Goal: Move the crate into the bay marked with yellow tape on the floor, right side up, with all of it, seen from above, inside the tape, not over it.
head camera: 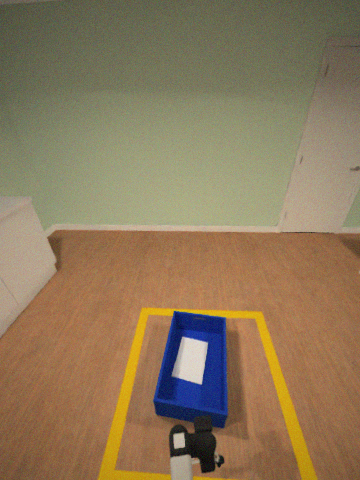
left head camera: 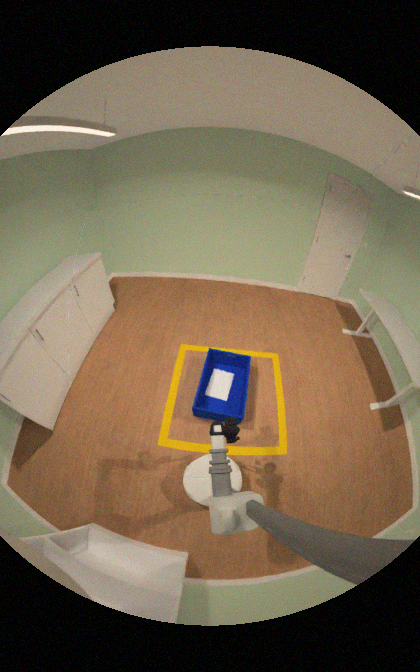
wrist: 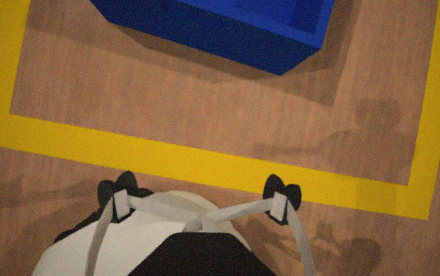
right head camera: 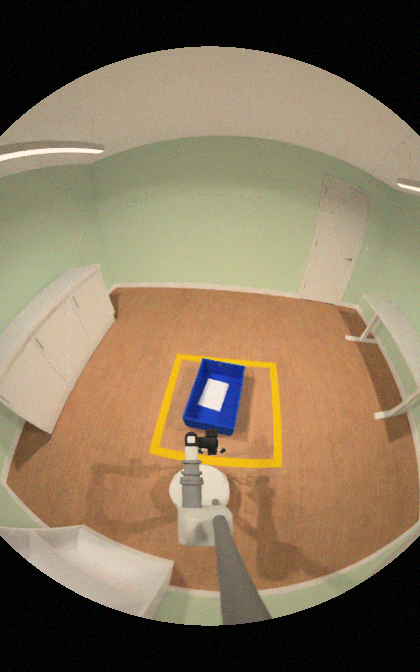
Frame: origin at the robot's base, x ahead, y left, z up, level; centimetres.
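Where they show: gripper, fingertip midpoint: [wrist: 201, 189].
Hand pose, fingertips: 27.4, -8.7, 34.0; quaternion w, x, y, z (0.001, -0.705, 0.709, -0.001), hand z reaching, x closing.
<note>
Each offset is from my fingertips to the centre of the thing, as dx, dy, dz. "spot": to the spot under its first point. Level surfaces: height alone.
The blue crate @[+52.2, -6.1, -25.8] [head camera: 216, 362] [left head camera: 240, 387] [right head camera: 232, 397] [wrist: 215, 37] stands upright on the floor, open side up, with a white rectangle @[spot: +56.1, -4.4, -34.0] [head camera: 191, 361] [left head camera: 220, 384] [right head camera: 214, 395] inside. The yellow tape [head camera: 127, 390] [left head camera: 281, 405] [right head camera: 276, 415] [wrist: 200, 167] surrounds it. Floor shows between the crate and the left, right and near tape. The crate's far rim visually meets the far tape in the head views, so the gap there cannot be judged. My gripper [head camera: 207, 460] [left head camera: 231, 438] [right head camera: 211, 450] [wrist: 201, 189] is open and empty, above the floor on the crate's near side, apart from it.
My round white base [left head camera: 197, 480] [right head camera: 180, 487] stands just outside the near tape. A white cabinet [head camera: 22, 265] [left head camera: 60, 320] [right head camera: 60, 330] is at the left. A white table @[dz +35.2] [left head camera: 395, 325] [right head camera: 397, 330] is at the right. An open white unit [left head camera: 135, 565] [right head camera: 120, 567] is behind at the left.
</note>
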